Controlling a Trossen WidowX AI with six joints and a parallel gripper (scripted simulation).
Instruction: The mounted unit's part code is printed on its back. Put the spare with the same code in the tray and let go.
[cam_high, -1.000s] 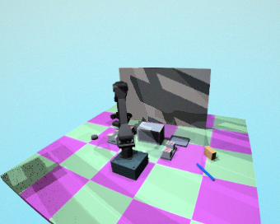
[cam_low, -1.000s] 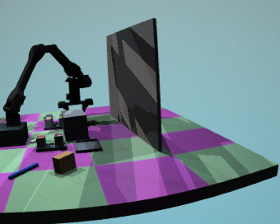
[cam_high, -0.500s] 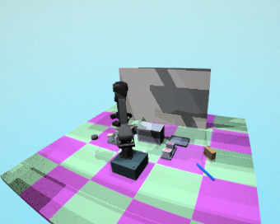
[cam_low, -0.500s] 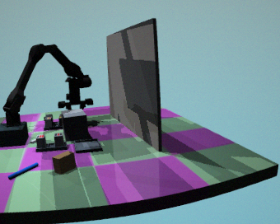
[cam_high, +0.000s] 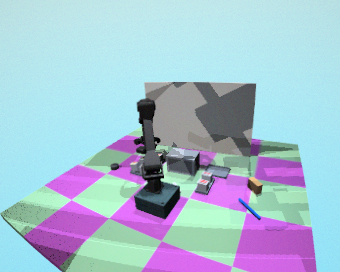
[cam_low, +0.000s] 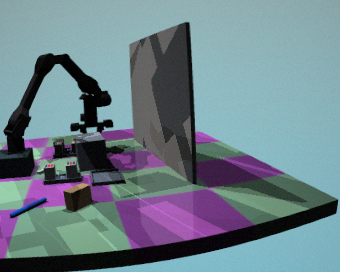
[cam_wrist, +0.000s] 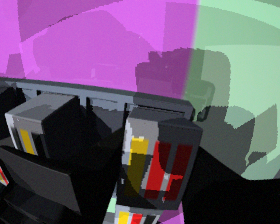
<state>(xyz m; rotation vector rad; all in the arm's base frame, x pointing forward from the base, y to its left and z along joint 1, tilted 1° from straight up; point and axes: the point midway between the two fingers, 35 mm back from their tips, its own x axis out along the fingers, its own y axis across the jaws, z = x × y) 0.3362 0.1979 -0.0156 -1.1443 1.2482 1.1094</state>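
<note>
My gripper tip is now 3 cm past the dark tray, 42 cm to the left of it and 1 cm above it. The rest, counted from my gripper tip: black disc 15 cm behind, 17 cm to the left, 1 cm below; spare 3 cm above; grey mounted unit 5 cm behind, 23 cm to the right, 3 cm above.
</note>
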